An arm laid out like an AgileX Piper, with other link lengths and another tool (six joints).
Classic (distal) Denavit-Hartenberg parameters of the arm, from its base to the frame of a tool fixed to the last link. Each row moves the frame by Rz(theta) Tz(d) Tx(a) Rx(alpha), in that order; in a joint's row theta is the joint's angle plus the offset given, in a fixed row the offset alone. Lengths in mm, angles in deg.
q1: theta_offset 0  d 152.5  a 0  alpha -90
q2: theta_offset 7.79  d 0  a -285  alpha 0
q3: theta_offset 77.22  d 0  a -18.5  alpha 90
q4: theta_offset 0  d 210.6  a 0  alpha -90
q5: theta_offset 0  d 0  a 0  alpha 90
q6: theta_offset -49  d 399.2  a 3.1  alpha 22.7
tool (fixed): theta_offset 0  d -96.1  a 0  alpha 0
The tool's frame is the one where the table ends.
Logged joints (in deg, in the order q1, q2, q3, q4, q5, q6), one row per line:
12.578 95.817 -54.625 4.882 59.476 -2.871
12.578 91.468 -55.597 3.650 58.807 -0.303
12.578 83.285 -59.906 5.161 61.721 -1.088
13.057 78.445 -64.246 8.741 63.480 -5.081
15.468 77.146 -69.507 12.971 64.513 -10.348
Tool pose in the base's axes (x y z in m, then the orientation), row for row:
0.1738 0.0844 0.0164 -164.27 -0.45 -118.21
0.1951 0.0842 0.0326 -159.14 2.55 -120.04
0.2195 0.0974 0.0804 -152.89 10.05 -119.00
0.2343 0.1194 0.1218 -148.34 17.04 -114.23
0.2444 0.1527 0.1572 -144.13 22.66 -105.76
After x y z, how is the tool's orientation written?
As angles about the fixed x, y, z axes (roll, pitch, yaw), in degrees.
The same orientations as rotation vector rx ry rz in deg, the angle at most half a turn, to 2 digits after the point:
-87.93 146.76 -20.63
-82.18 143.80 -24.57
-76.22 135.90 -25.41
-74.67 127.01 -23.08
-77.09 116.87 -19.16

